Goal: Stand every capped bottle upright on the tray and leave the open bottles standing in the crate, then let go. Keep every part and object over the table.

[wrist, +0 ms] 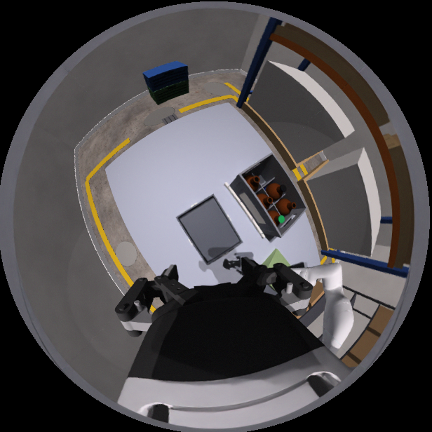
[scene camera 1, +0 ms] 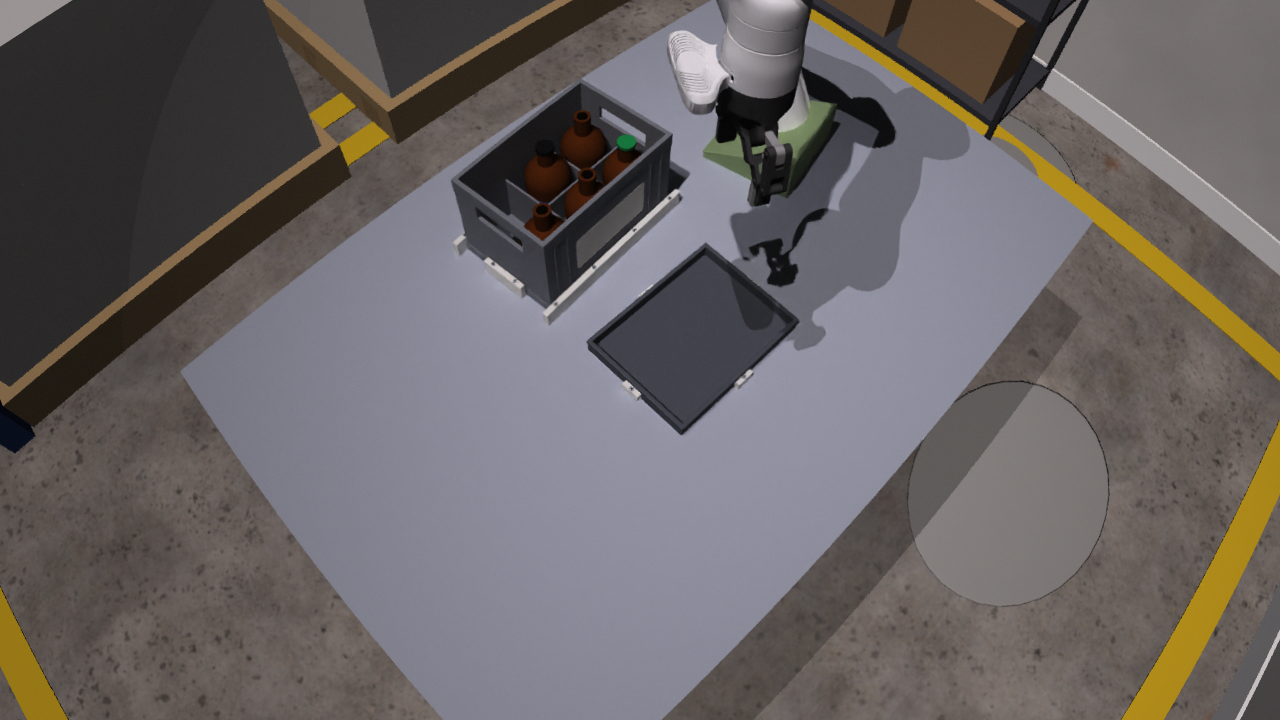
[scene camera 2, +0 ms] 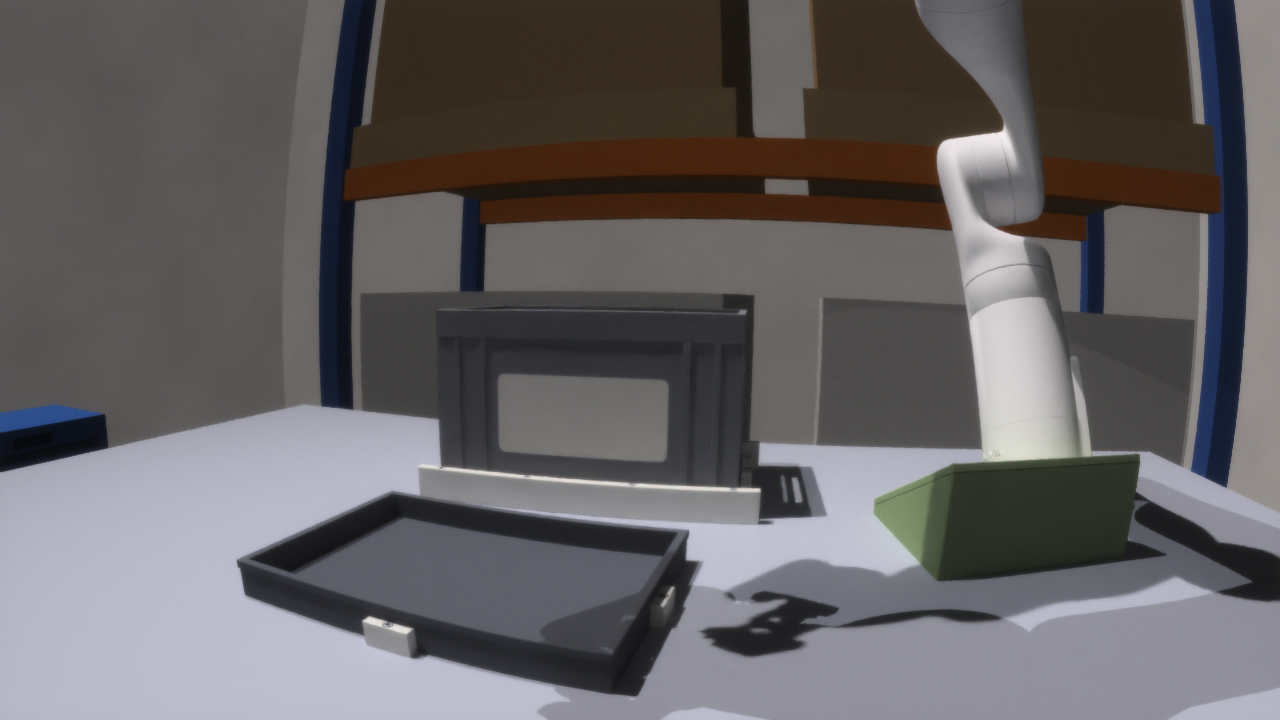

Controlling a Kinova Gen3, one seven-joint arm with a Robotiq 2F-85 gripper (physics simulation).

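Frame: origin at the arm's base, x ahead, y left, z up, level; millimetres.
Where they show: gripper, between the fingertips: [scene camera 1: 741,170]; arm's base, origin of its link: [scene camera 1: 783,116] [scene camera 2: 1033,474].
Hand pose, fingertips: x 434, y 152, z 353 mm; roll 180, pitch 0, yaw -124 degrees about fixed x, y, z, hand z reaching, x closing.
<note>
Things, the pixels of their top centre, and the offset from my fingertips. "spot": a spot on its surface instead.
- grey crate, centre of its top: [scene camera 2: 603,308] [scene camera 1: 562,154] dx -44, dy -306, dz -232 mm
- black-capped brown bottle, centre of its top: [scene camera 1: 544,146] dx -48, dy -347, dz -244 mm
- green-capped brown bottle, centre of its top: [scene camera 1: 626,141] dx -131, dy -258, dz -244 mm
- dark tray, a spot on its surface: [scene camera 2: 465,573] [scene camera 1: 686,336] spot: dx +1, dy -36, dz -402 mm
- white strip, a spot on its surface: [scene camera 2: 581,497] [scene camera 1: 619,253] spot: dx -45, dy -202, dz -390 mm
The grey crate [scene camera 1: 528,268] [scene camera 2: 581,353] [wrist: 280,172] holds a black-capped brown bottle [scene camera 1: 546,174] [wrist: 274,190], a green-capped brown bottle [scene camera 1: 619,165] [wrist: 281,219] and three open brown bottles [scene camera 1: 583,143] [scene camera 1: 581,201] [scene camera 1: 539,223], all upright. The crate wall hides them in scene camera 2. The dark tray [scene camera 1: 689,340] [scene camera 2: 465,573] [wrist: 207,230] lies empty beside the crate. My gripper [scene camera 1: 768,189] [wrist: 209,268] is open and empty, above the table near the arm's base, apart from crate and tray. It does not show in scene camera 2.
A white strip [scene camera 1: 617,255] [scene camera 2: 581,497] runs along the crate's tray side. Small white blocks [scene camera 1: 631,389] [scene camera 2: 389,635] touch the tray's outer edges. The green wedge [scene camera 1: 733,161] [scene camera 2: 1029,519] [wrist: 276,257] under the arm's base stands near my gripper. Large racks and boxes stand beyond the table.
</note>
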